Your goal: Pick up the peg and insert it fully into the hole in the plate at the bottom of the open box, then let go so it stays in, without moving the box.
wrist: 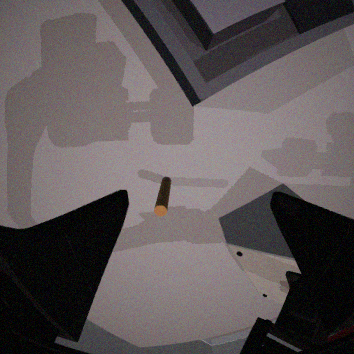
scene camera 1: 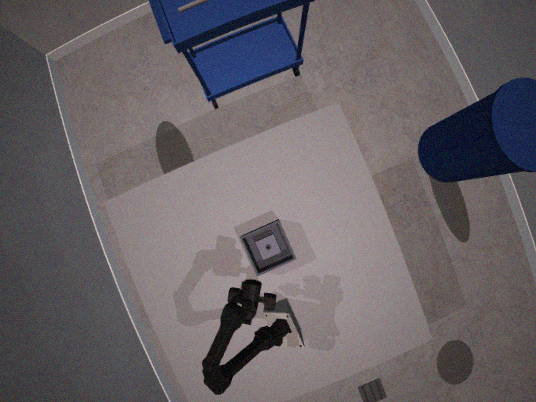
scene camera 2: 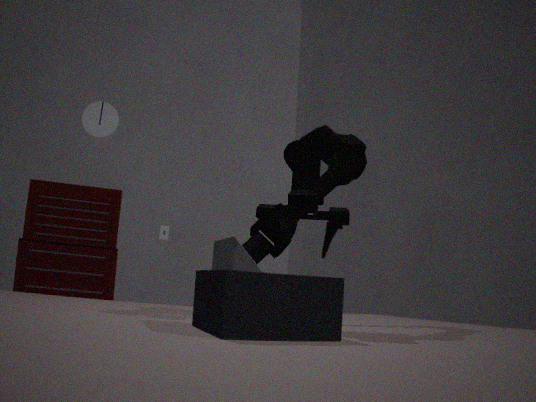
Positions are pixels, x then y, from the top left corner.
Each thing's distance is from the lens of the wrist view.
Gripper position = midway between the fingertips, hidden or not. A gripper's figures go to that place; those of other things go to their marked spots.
my gripper [wrist: 201, 198]: 10 cm
dark grey box [wrist: 200, 73]: 23 cm
